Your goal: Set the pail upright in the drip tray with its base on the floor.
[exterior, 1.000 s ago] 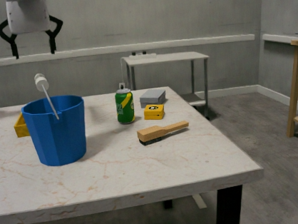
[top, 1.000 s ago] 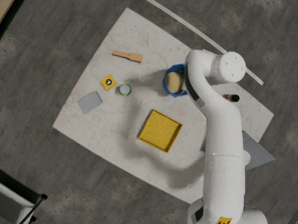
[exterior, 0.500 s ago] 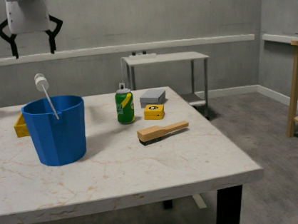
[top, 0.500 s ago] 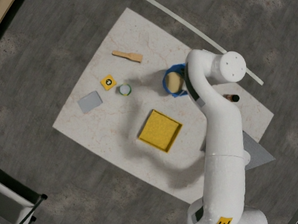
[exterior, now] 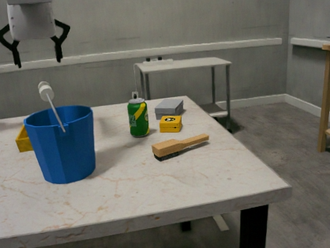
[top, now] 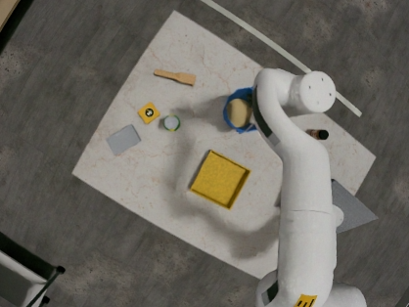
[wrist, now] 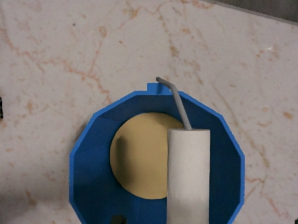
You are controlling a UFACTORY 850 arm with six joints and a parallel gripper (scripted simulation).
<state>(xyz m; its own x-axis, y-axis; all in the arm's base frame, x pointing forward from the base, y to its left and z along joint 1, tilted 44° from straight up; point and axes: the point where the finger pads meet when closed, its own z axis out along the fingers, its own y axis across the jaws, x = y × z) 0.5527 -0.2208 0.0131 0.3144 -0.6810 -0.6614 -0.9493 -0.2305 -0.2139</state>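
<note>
Right now the white grip is 10 cm below my hand and 1 cm ahead of it. The rest, counted from my hand: blue pail 17 cm below, 1 cm ahead; then yellow drip tray 29 cm to the left, 29 cm below, 9 cm behind; then green can 24 cm below, 22 cm to the left, 22 cm ahead.
</note>
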